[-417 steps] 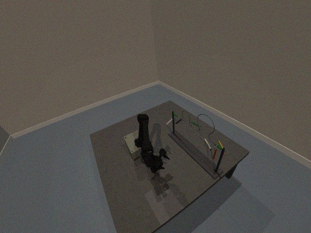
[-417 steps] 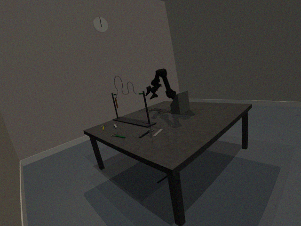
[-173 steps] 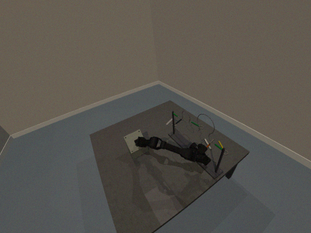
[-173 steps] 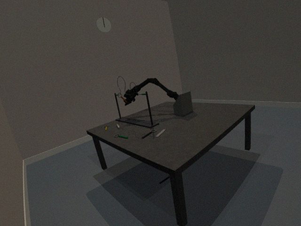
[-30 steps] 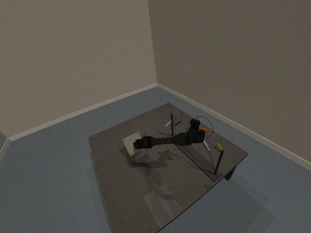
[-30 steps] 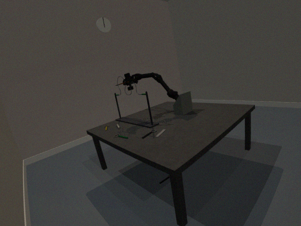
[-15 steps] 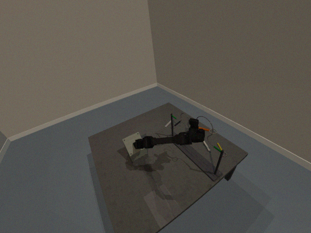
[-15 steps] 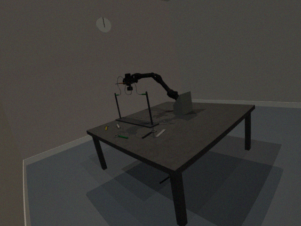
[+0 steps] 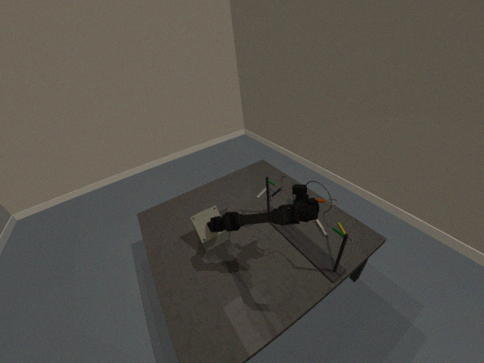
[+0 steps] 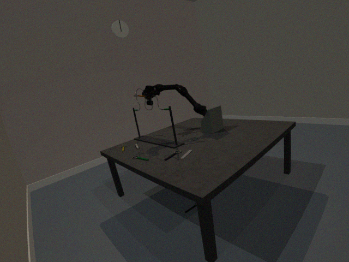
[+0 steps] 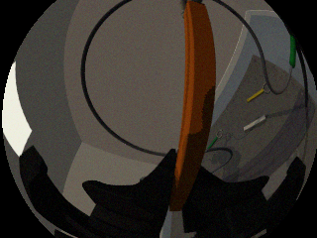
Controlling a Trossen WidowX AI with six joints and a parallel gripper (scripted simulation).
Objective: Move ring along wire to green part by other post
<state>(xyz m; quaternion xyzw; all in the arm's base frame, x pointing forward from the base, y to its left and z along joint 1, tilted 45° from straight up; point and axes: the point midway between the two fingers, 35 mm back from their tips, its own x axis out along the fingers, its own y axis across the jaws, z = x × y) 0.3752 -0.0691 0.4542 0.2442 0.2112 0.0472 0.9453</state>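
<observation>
My gripper tip is 9 cm to the left of the ring with orange handle and 2 cm below it. From my gripper tip the other things lie so: green-handled ring 40 cm below, 33 cm ahead, 29 cm to the left; black-handled ring 49 cm to the left, 40 cm below, 15 cm ahead; white piece 40 cm below, 19 cm ahead, 2 cm to the left.
</observation>
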